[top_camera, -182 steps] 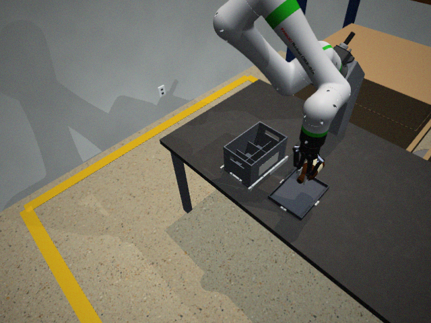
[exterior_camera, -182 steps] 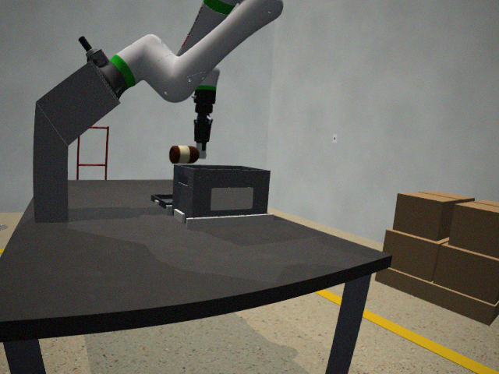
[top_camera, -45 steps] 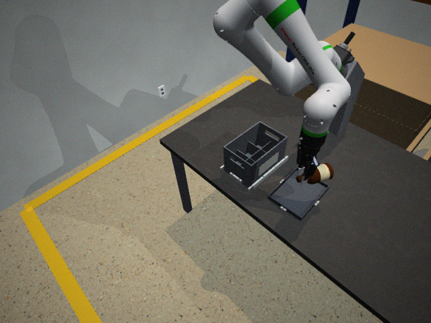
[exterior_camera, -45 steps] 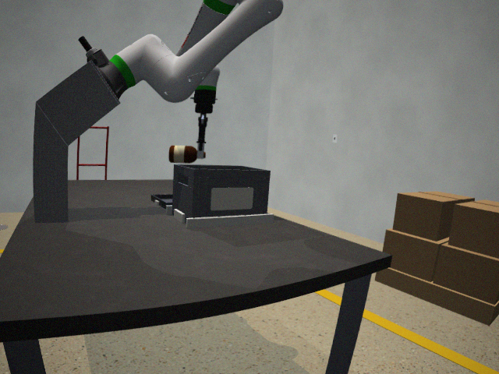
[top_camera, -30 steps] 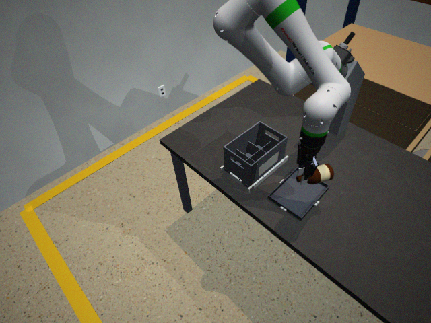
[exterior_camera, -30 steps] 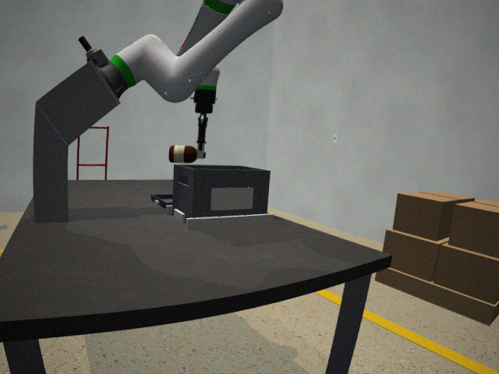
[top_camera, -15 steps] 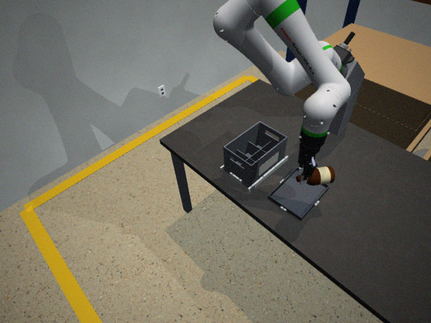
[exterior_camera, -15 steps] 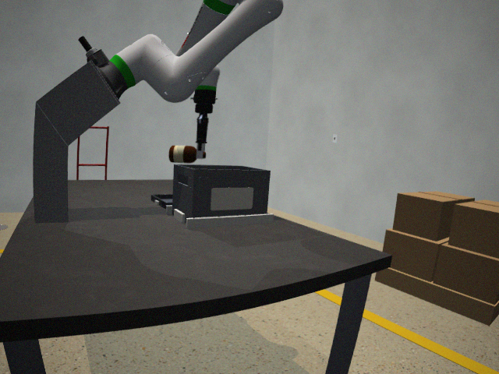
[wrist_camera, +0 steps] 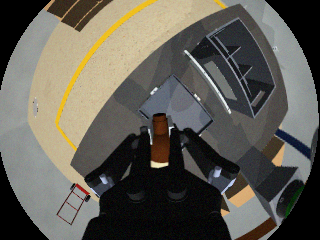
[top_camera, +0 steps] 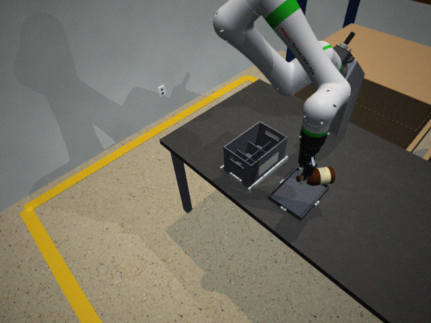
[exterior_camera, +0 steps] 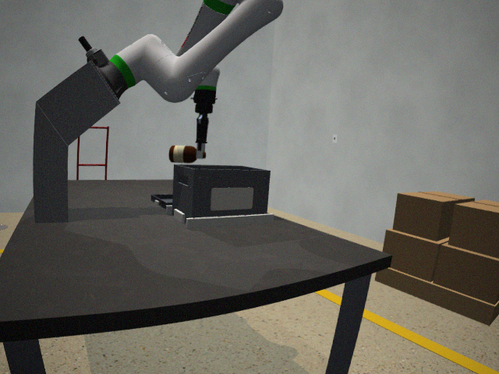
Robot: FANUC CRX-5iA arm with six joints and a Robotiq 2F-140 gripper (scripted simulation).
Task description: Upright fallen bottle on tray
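My hand is 5 cm past the brown bottle, 2 cm to the right of it and 2 cm above it. From my hand the other things lie so: dark crate: 1 cm ahead, 32 cm to the right, 14 cm below; dark tray: 6 cm behind, 4 cm to the right, 21 cm below.
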